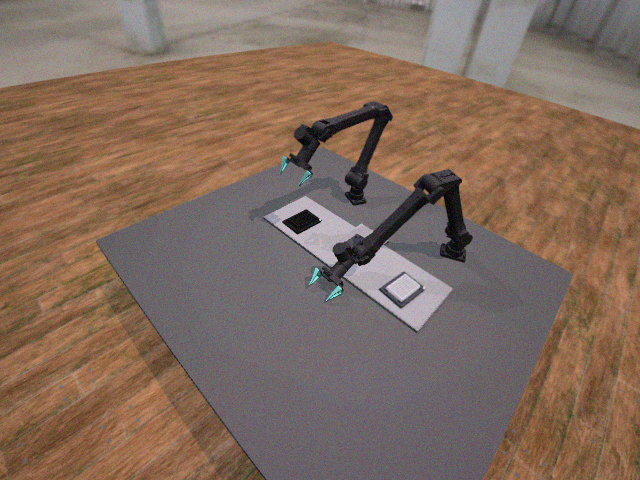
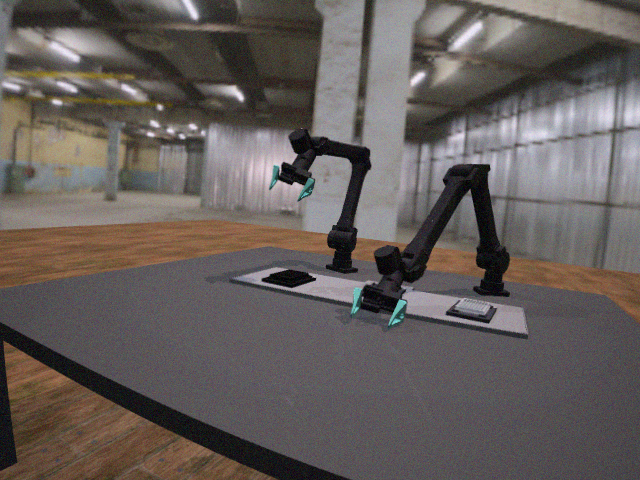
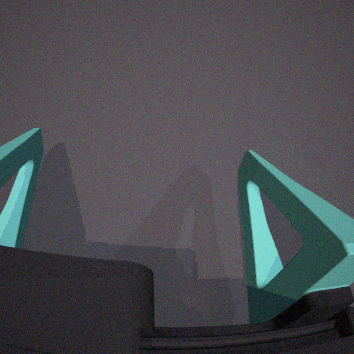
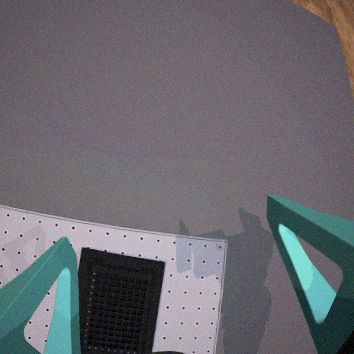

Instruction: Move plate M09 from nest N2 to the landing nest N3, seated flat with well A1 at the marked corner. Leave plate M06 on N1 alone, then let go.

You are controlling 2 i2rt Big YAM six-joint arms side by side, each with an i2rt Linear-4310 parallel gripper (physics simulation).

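Observation:
A black plate (image 1: 301, 221) (image 2: 289, 277) (image 4: 120, 310) lies flat on a black nest at the left end of the pale perforated board (image 1: 435, 301) (image 2: 511, 320) (image 4: 195, 300). A whitish plate (image 1: 404, 285) (image 2: 471, 306) lies in a dark nest near the board's right end. Plate labels and well A1 are too small to read. My left gripper (image 1: 318, 292) (image 2: 371, 320) (image 3: 142, 148) is open and empty, low over the grey mat at the front of the board's middle. Its arm hides part of the board's middle. My right gripper (image 1: 290, 178) (image 2: 284, 194) (image 4: 168, 227) is open and empty, high above the board's left end.
The grey mat (image 1: 330, 377) (image 2: 310, 377) lies under the board and both arm bases. The arm bases stand behind the board. A small pale piece juts out at the middle of the board's back edge, partly behind the left arm. The brown wooden surface (image 1: 62, 155) surrounds the mat.

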